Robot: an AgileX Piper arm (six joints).
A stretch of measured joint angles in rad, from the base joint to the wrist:
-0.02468 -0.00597 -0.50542 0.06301 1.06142 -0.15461
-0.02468 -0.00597 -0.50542 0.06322 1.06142 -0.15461
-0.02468 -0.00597 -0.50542 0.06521 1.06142 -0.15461
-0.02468 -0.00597 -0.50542 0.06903 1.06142 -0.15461
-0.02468 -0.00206 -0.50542 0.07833 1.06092 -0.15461
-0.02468 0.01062 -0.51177 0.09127 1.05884 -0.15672
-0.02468 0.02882 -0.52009 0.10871 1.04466 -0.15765
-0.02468 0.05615 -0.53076 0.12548 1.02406 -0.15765
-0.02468 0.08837 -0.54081 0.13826 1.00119 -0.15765
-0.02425 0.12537 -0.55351 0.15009 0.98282 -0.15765
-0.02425 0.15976 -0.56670 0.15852 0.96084 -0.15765
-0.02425 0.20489 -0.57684 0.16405 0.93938 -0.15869
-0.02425 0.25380 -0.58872 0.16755 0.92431 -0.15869
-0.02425 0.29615 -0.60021 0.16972 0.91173 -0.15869
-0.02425 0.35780 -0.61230 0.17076 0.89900 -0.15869
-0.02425 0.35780 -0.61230 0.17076 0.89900 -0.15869
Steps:
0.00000 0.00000 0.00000 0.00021 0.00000 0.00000
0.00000 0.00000 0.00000 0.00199 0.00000 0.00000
0.00000 0.00000 0.00000 0.00382 0.00000 0.00000
0.00000 0.00391 0.00000 0.00930 -0.00050 0.00000
0.00000 0.01268 -0.00635 0.01294 -0.00208 -0.00211
0.00000 0.01820 -0.00832 0.01744 -0.01418 -0.00093
0.00000 0.02733 -0.01067 0.01677 -0.02060 0.00000
0.00000 0.03222 -0.01005 0.01278 -0.02287 0.00000
0.00043 0.03700 -0.01270 0.01183 -0.01837 0.00000
0.00000 0.03439 -0.01319 0.00843 -0.02198 0.00000
0.00000 0.04513 -0.01014 0.00553 -0.02146 -0.00104
0.00000 0.04891 -0.01188 0.00350 -0.01507 0.00000
0.00000 0.04235 -0.01149 0.00217 -0.01258 0.00000
0.00000 0.06165 -0.01209 0.00104 -0.01273 0.00000
0.00000 0.00000 0.00000 0.00000 0.00000 0.00000

